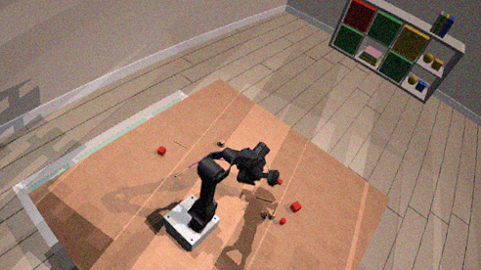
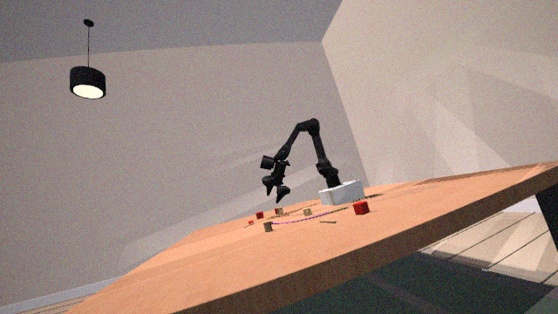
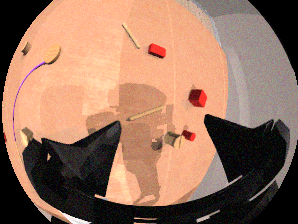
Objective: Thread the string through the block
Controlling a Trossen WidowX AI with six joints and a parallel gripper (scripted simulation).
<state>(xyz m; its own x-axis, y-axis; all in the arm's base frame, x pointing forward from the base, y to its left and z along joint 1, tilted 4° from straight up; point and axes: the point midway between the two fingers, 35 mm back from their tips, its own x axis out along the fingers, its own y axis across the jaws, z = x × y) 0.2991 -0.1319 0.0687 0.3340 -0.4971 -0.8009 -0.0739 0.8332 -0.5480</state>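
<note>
Right now my gripper tip is 25 cm to the right of the wooden block, 8 cm above it and 4 cm past it. Also, from my gripper tip: round button 17 cm to the left, 11 cm ahead, 9 cm below; then red cube 53 cm to the left, 8 cm below, 7 cm behind.
</note>
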